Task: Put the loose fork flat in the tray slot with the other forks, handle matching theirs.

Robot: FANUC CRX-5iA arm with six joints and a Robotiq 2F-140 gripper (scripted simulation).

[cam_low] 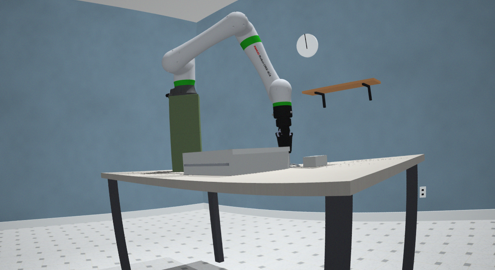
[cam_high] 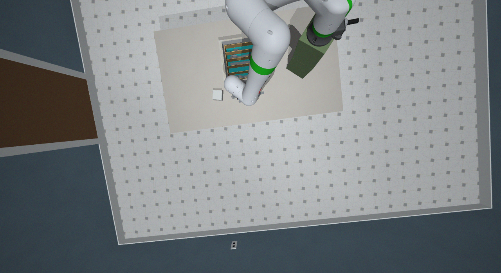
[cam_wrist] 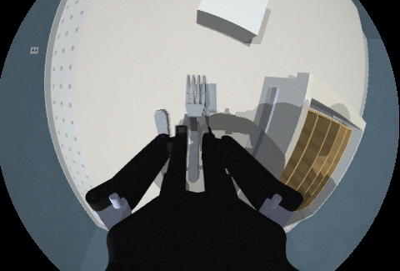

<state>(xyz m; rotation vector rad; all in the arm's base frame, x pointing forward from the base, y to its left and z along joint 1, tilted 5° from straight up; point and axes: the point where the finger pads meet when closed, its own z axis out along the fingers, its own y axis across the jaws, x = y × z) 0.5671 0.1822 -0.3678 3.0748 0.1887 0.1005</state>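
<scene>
The cutlery tray lies 270 mm to the right of my hand, 70 mm behind it and 20 mm above it. The rest, counted from my hand: white box: 190 mm ahead, 20 mm to the right, 10 mm below.
</scene>
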